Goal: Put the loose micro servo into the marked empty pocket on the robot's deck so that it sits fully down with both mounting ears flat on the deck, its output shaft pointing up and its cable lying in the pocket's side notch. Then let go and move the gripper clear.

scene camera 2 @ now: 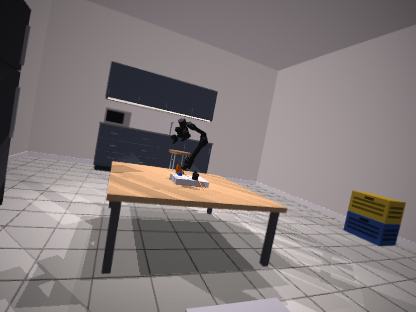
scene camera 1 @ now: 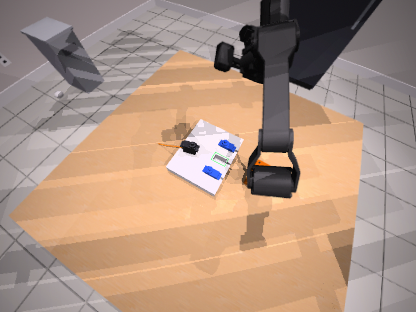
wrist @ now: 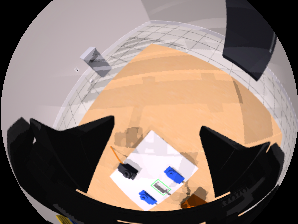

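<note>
My gripper (scene camera 1: 231, 71) open, holding nothing. Also visible by wrist, same gripper (wrist: 159, 125). White deck (scene camera 1: 189, 167) in sight. Wrist view too: the deck (wrist: 151, 158).
</note>
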